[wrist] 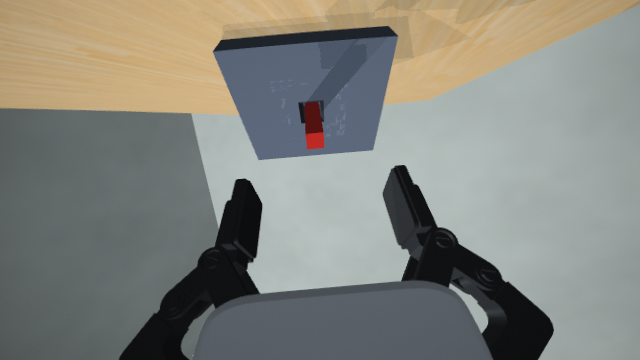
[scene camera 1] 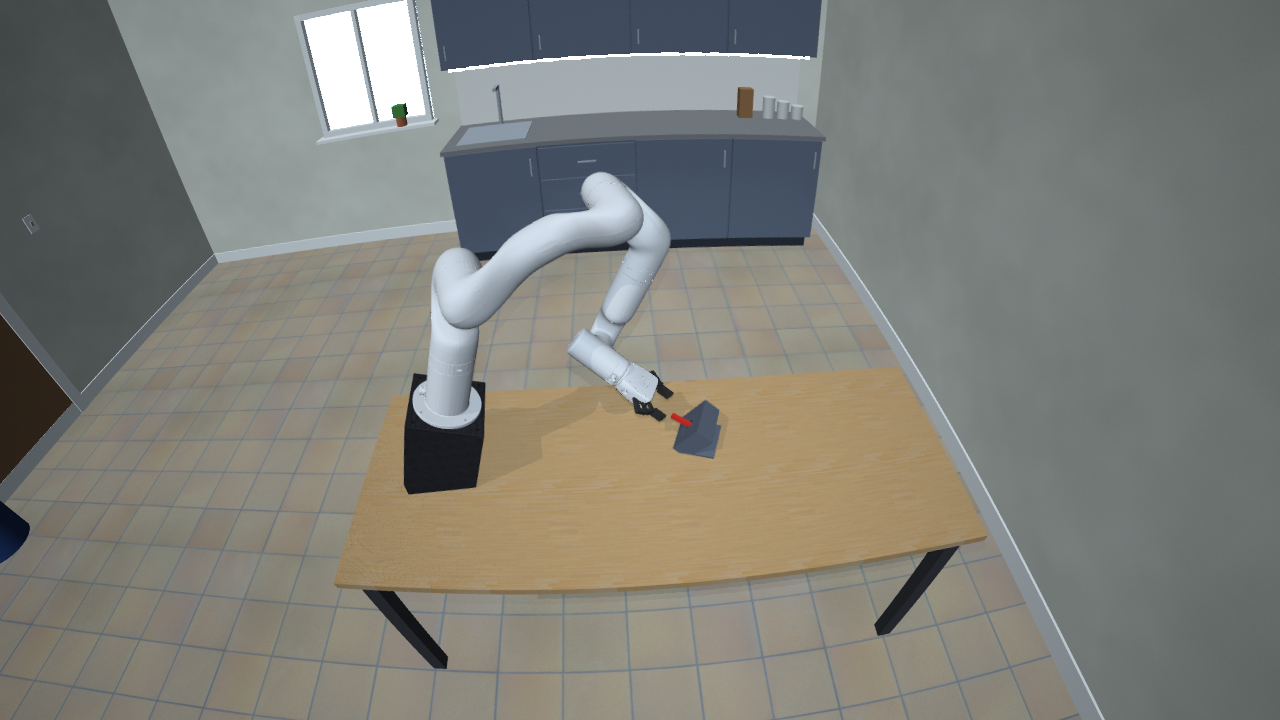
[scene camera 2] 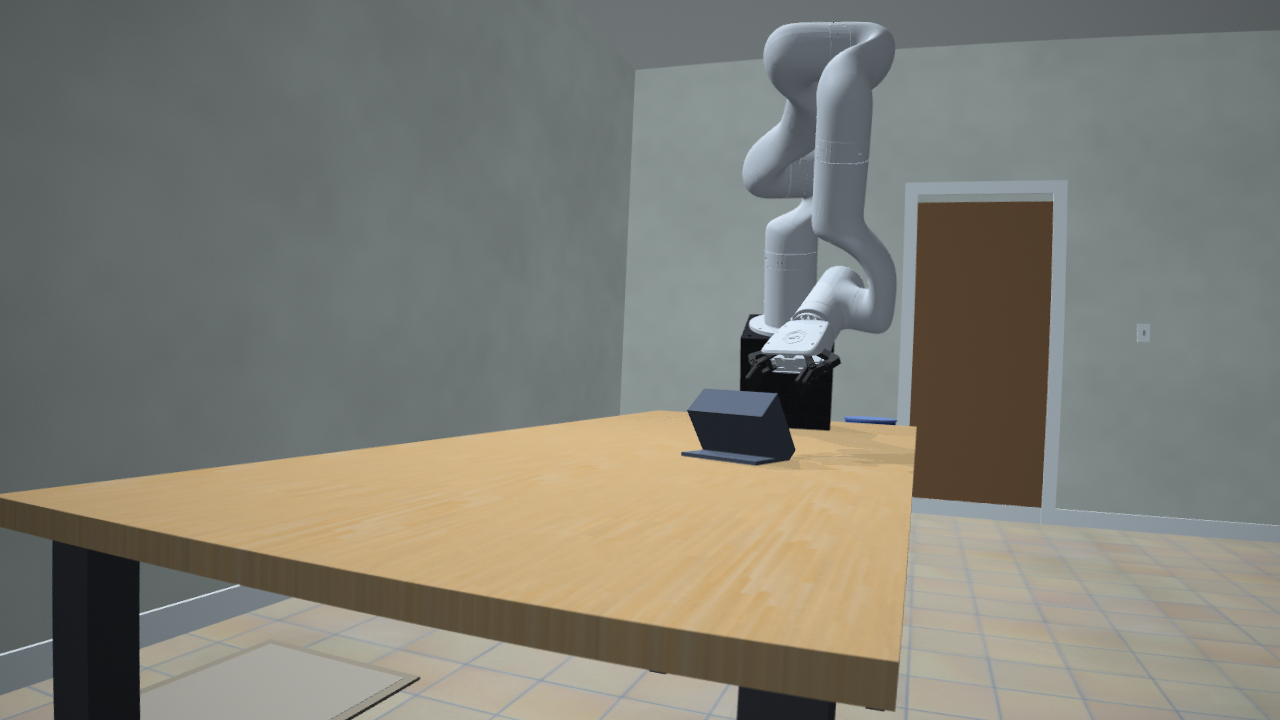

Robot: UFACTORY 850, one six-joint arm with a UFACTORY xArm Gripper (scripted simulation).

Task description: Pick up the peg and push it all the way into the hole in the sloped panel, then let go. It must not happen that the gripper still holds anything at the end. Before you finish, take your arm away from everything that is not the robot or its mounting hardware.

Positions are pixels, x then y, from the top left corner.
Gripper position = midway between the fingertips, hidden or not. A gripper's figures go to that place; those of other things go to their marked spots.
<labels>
My gripper (wrist: 321, 185): 0.13 m from the lens. A red peg (wrist: 314, 132) is 0.13 m from the lens.
</labels>
